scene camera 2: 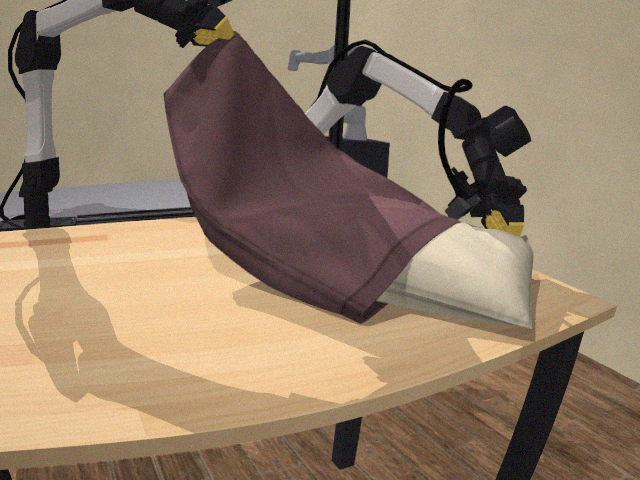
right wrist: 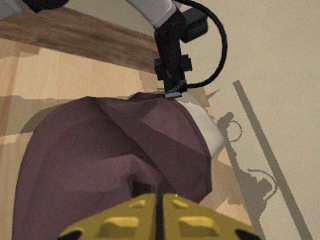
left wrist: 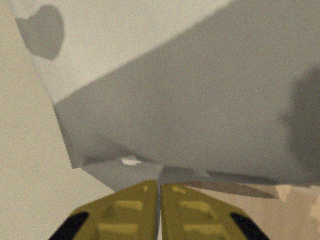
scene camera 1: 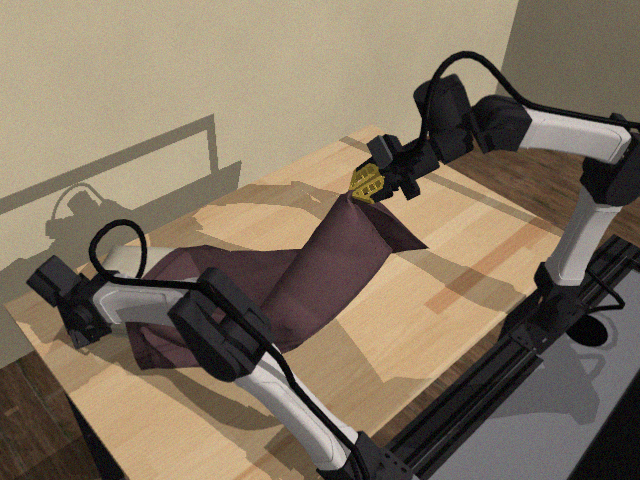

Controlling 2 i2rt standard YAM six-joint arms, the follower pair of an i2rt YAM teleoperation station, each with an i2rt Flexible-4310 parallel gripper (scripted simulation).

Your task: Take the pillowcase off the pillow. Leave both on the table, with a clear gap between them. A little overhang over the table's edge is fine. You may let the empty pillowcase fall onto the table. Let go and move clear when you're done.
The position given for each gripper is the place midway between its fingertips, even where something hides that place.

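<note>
The left gripper [scene camera 2: 512, 246] and a cream pillow [scene camera 2: 469, 272] are visible, with the right gripper also appearing in scene camera 2 [scene camera 2: 231, 37]. The right gripper [scene camera 1: 349, 194] is visible again, and the pillow appears in scene camera 1 [scene camera 1: 136, 261]. The left gripper is found in the left wrist view [left wrist: 158, 189]; the pillow is present in the left wrist view [left wrist: 221, 98]. The right gripper is visible in the right wrist view [right wrist: 159, 202], and the pillow can be seen in the right wrist view [right wrist: 215, 140].
</note>
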